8 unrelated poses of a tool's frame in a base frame.
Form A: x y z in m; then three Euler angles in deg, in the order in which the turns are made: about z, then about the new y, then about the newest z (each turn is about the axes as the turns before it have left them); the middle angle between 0 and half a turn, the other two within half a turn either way.
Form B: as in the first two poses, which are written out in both.
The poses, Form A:
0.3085 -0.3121 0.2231 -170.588 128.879 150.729
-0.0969 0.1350 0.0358 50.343 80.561 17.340
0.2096 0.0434 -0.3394 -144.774 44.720 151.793
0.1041 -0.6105 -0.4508 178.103 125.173 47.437
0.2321 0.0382 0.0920 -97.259 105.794 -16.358
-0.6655 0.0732 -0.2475 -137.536 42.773 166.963
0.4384 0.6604 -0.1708 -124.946 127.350 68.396
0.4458 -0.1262 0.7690 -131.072 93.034 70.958
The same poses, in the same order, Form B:
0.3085 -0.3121 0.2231 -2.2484 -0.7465 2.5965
-0.0969 0.1350 0.0358 1.9658 1.2274 1.0620
0.2096 0.0434 -0.3394 -0.0318 -0.6688 0.4378
0.1041 -0.6105 -0.4508 -1.1173 0.5858 2.3341
0.2321 0.0382 0.0920 2.2672 1.1766 -2.3584
-0.6655 0.0732 -0.2475 0.4356 -0.7229 0.2057
0.4384 0.6604 -0.1708 -0.3741 0.2970 2.2581
0.4458 -0.1262 0.7690 -0.6986 0.3319 1.6268

